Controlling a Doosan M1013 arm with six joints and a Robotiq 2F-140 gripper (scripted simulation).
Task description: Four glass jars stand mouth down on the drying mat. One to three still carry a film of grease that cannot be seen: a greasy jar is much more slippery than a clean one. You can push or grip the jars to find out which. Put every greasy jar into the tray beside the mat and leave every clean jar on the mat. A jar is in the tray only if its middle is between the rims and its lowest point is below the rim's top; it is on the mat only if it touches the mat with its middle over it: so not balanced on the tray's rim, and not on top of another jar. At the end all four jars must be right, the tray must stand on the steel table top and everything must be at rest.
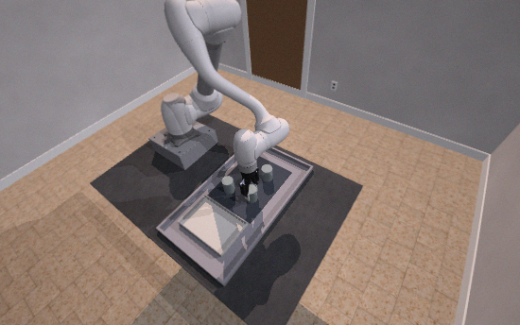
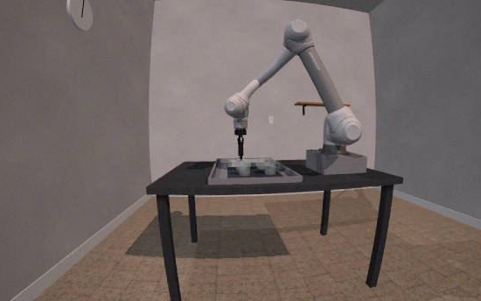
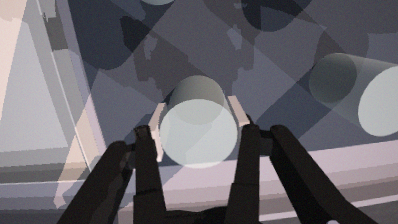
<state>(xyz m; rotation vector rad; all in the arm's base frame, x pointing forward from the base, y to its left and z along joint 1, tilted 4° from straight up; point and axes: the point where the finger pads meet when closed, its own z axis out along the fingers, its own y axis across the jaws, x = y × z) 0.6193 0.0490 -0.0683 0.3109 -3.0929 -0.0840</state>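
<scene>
My hand is 20 mm past the tray, 250 mm to the left of it and 60 mm above it. Round my hand: dark drying mat: 80 mm behind, 60 mm to the left, 60 mm below.
</scene>
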